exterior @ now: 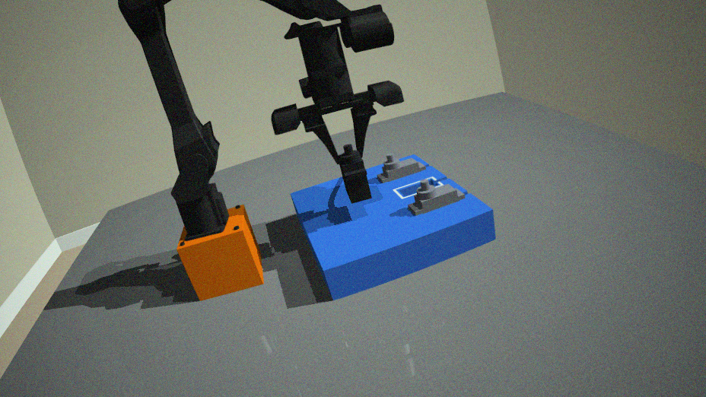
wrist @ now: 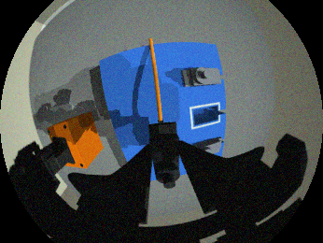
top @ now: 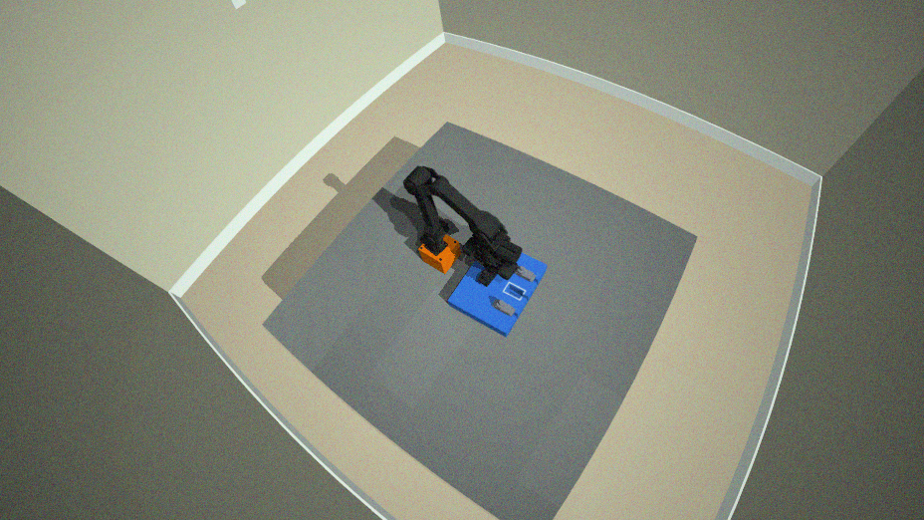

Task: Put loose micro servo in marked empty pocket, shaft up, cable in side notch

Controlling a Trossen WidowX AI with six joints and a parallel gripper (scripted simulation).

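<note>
Now: gripper tip 1 cm past the blue deck and 10 cm above it.
</note>
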